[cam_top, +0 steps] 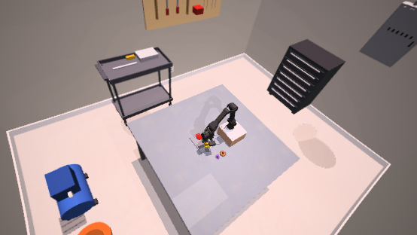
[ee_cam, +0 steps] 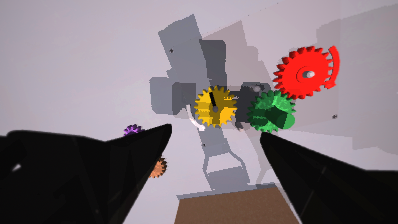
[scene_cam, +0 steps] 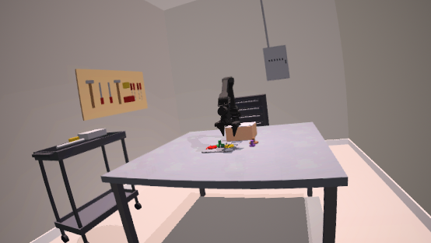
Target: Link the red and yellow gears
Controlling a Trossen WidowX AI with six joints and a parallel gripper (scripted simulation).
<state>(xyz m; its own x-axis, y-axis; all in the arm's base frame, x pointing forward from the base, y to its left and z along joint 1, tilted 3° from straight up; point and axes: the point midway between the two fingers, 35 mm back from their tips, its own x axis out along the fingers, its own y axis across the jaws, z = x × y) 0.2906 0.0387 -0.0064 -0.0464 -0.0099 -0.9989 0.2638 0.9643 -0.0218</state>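
The purple gear is 2 cm behind my gripper tip, 16 cm to the left of it and 6 cm below it. The rest, counted from my gripper tip: red gear: 3 cm ahead, 12 cm to the right, 6 cm below; yellow gear: 1 cm ahead, 6 cm below; green gear: 2 cm behind, 8 cm to the right, 6 cm below.
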